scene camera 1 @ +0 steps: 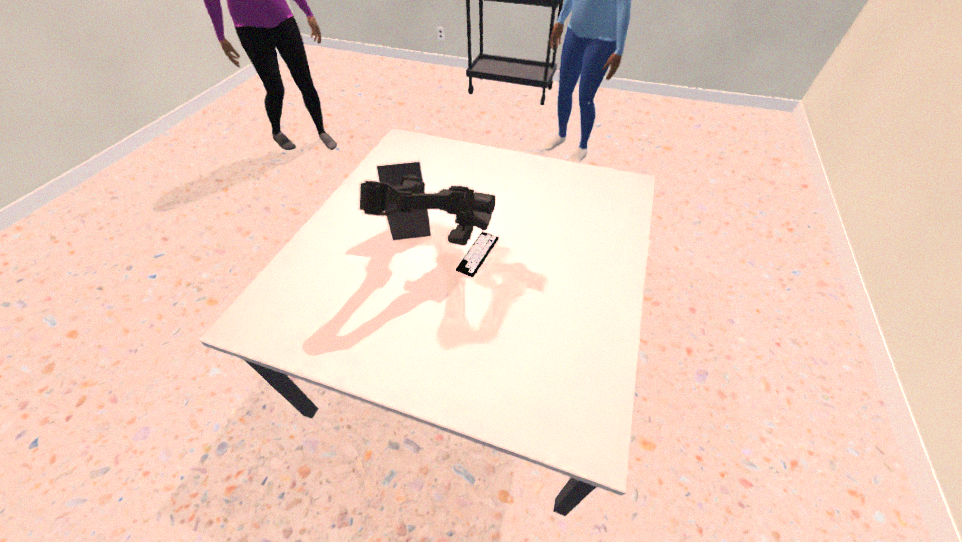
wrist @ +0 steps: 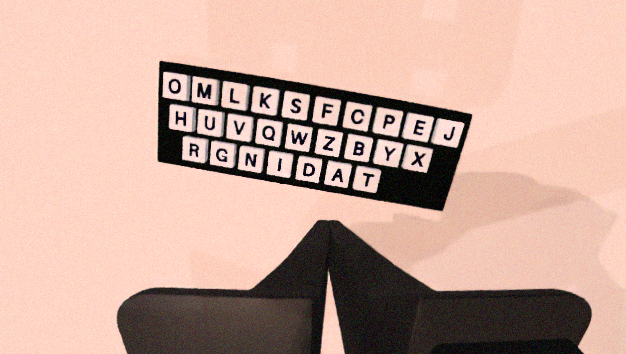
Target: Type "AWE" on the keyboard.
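Seen in the pictures: gripper, fingertip midpoint: [scene camera 1: 468, 238] [wrist: 327, 229]; arm's base at its link origin: [scene camera 1: 409, 187].
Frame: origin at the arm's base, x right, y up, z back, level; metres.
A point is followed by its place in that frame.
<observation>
A small black keyboard [scene camera 1: 477, 254] @[y -0.201, x 0.077, z -0.256 m] [wrist: 411, 190] @[y -0.205, x 0.134, z -0.213 m] with white letter keys lies on the table, slightly tilted in the wrist view. In that view the A key [wrist: 337, 175] @[y -0.200, x 0.082, z -0.229 m] is in the lower row between D and T, the W key [wrist: 299, 138] @[y -0.200, x 0.058, z -0.255 m] is in the middle row between Q and Z, and the E key [wrist: 418, 125] @[y -0.200, x 0.136, z -0.259 m] is in the top row between P and J. My gripper [wrist: 327, 229] @[y -0.128, x 0.075, z -0.225 m] is shut and empty. Its tips show just below the keyboard's lower edge in the wrist view, under D and A, apart from the keys. In the scene view the fingertips are too small to tell.
The white table [scene camera 1: 538, 377] @[y -0.218, x 0.490, z -0.537 m] carries the arm's dark base plate [scene camera 1: 410, 225] @[y -0.151, x 0.035, z 0.010 m] left of the keyboard. Shadows of the arm fall across the table. Two people [scene camera 1: 272, 67] [scene camera 1: 587, 74] and a black cart [scene camera 1: 511, 70] stand beyond the table.
</observation>
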